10 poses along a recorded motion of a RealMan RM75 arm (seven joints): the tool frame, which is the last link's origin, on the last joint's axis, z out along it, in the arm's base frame.
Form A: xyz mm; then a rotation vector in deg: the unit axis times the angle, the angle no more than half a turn.
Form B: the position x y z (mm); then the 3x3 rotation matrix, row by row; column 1 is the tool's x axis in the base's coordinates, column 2 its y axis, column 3 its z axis. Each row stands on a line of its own. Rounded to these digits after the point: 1 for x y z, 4 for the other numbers.
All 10 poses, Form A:
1: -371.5 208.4 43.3 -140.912 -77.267 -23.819
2: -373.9 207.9 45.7 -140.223 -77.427 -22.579
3: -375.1 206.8 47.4 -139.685 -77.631 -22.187
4: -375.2 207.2 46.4 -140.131 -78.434 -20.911
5: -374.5 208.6 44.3 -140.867 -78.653 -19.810
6: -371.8 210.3 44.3 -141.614 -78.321 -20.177
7: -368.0 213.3 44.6 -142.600 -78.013 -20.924
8: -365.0 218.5 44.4 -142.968 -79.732 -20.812
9: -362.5 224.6 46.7 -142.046 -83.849 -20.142
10: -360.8 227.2 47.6 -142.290 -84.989 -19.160
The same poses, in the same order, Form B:
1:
-371.5 208.4 43.3
0.5161 0.8500 0.1051
0.7617 -0.5116 0.3976
0.3917 -0.1252 -0.9115

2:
-373.9 207.9 45.7
0.5153 0.8527 0.0861
0.7653 -0.5031 0.4015
0.3857 -0.1410 -0.9118

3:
-375.1 206.8 47.4
0.5123 0.8553 0.0779
0.7673 -0.4966 0.4059
0.3858 -0.1481 -0.9106

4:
-375.2 207.2 46.4
0.5099 0.8576 0.0678
0.7775 -0.4932 0.3902
0.3681 -0.1462 -0.9182

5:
-374.5 208.6 44.3
0.5135 0.8559 0.0613
0.7828 -0.4965 0.3751
0.3515 -0.1447 -0.9250

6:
-371.8 210.3 44.3
0.5187 0.8520 0.0705
0.7800 -0.5054 0.3690
0.3500 -0.1364 -0.9268

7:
-368.0 213.3 44.6
0.5238 0.8475 0.0857
0.7767 -0.5164 0.3607
0.3499 -0.1223 -0.9288

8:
-365.0 218.5 44.4
0.5097 0.8556 0.0899
0.7904 -0.5070 0.3438
0.3398 -0.1042 -0.9347

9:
-362.5 224.6 46.7
0.4692 0.8791 0.0836
0.8212 -0.4692 0.3248
0.3248 -0.0837 -0.9421

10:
-360.8 227.2 47.6
0.4618 0.8836 0.0774
0.8313 -0.4616 0.3096
0.3093 -0.0787 -0.9477

